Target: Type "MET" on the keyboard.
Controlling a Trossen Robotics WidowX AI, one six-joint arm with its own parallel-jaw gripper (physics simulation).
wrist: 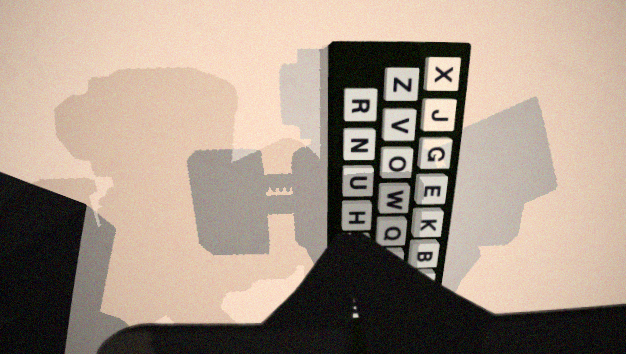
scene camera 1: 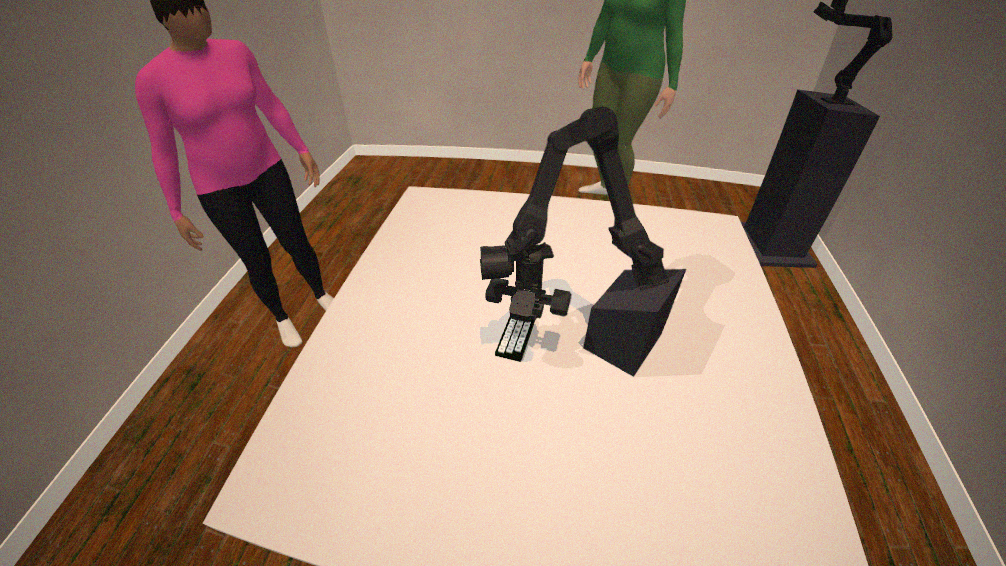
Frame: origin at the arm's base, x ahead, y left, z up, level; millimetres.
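Seen in the pictures: gripper, fingertip midpoint: (wrist: 349,246); arm's base, link origin: (scene camera 1: 652,279).
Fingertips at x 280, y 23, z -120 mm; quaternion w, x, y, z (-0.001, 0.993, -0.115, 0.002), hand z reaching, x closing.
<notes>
Pixels of each thing's top centre, then the offset from my fingertips to it. Level surfaces: height alone.
- black keyboard, top centre: (wrist: 391,241) (scene camera 1: 518,325) dx +21, dy -39, dz -62 mm
- E key, top centre: (wrist: 432,190) dx +46, dy -16, dz -62 mm
- H key, top centre: (wrist: 357,217) dx +6, dy -21, dz -62 mm
- white mat, surface height: dz -78 mm
The black keyboard (scene camera 1: 515,337) (wrist: 398,125) lies on the white mat with three rows of pale lettered keys. In the wrist view, the E key (wrist: 431,190) is in the right row, the H key (wrist: 356,216) in the left row. The M and T keys do not show there; the lower end of the keyboard is hidden behind the fingers. My gripper (wrist: 349,246) is shut and empty, pointing down, its tips overlapping the left row just below H. I cannot tell whether they touch a key. In the scene view the gripper body (scene camera 1: 523,304) hides the tips.
The white mat (scene camera 1: 492,450) lies on a wooden floor. My arm's dark base block (scene camera 1: 626,323) stands right of the keyboard. A person in pink (scene camera 1: 221,119) stands at the left, one in green (scene camera 1: 636,42) behind the arm. Another arm stands on a dark pedestal (scene camera 1: 809,175) at the back right.
</notes>
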